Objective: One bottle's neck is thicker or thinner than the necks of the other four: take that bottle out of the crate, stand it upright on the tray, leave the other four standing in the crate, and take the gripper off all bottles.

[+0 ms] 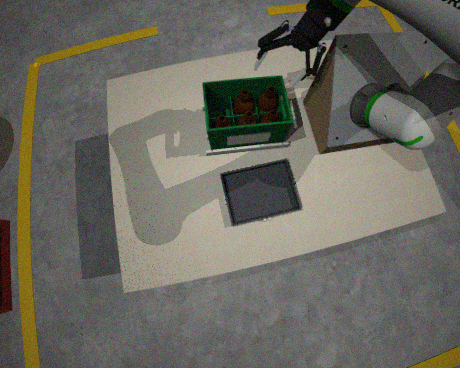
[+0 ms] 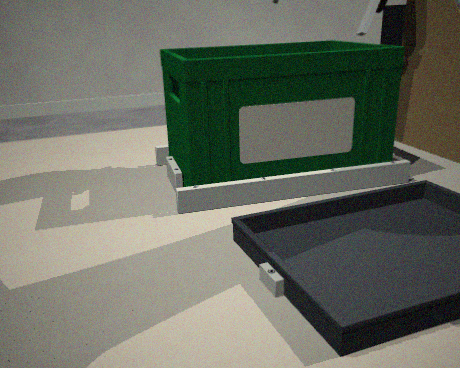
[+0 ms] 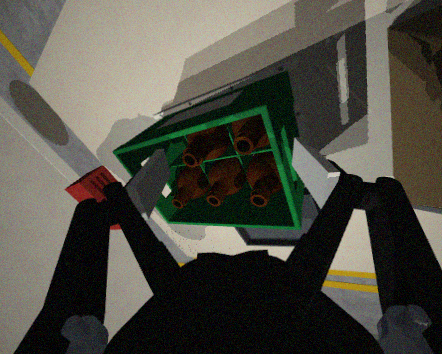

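Pixels of known places: gripper, fingertip midpoint: (image 1: 274, 76) (image 2: 318, 17) (image 3: 228, 156); arm's base at its link origin: (image 1: 369, 105).
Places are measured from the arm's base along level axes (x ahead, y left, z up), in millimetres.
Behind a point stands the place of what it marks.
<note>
The green crate (image 1: 215, 137) {x 530, y -36, z -48 mm} (image 2: 210, 120) {x 526, y -36, z -68 mm} (image 3: 235, 224) {x 384, y -21, z 0 mm} stands behind the dark tray (image 1: 265, 200) {x 410, y 192, z -169 mm} (image 2: 380, 280) {x 467, y 193, z -169 mm} (image 3: 272, 241) {x 460, y 247, z -162 mm}, which has no bottle on it. Five brown bottles stand in the crate: back middle (image 1: 244, 103) {x 401, y -137, z -49 mm} (image 3: 207, 142) {x 378, y -157, z -49 mm}, back right (image 1: 268, 100) {x 315, y -128, z -50 mm} (image 3: 251, 131) {x 293, y -155, z -26 mm}, front left (image 1: 222, 121) {x 496, y -68, z -14 mm} (image 3: 189, 182) {x 476, y -94, z -54 mm}, front middle (image 1: 246, 119) {x 417, y -61, z -25 mm} (image 3: 225, 175) {x 388, y -88, z -55 mm} and front right (image 1: 270, 118) {x 339, y -46, z -28 mm} (image 3: 265, 172) {x 316, y -75, z -53 mm}. The back left compartment is empty. I cannot tell which neck differs. My gripper (image 1: 279, 71) {x 299, y -159, z 35 mm} (image 3: 228, 156) {x 299, y -159, z 35 mm} is open and empty, above and behind the crate's back right, touching no bottle.
Light rails (image 1: 248, 149) {x 417, y -8, z -156 mm} (image 2: 295, 186) {x 426, y -10, z -159 mm} run along the crate's foot. A brown-sided pedestal (image 1: 320, 107) {x 138, y -61, z -57 mm} (image 3: 415, 120) {x 136, y -83, z -71 mm} stands right of the crate. A red box (image 1: 4, 265) (image 3: 90, 185) stands off the table's left side.
</note>
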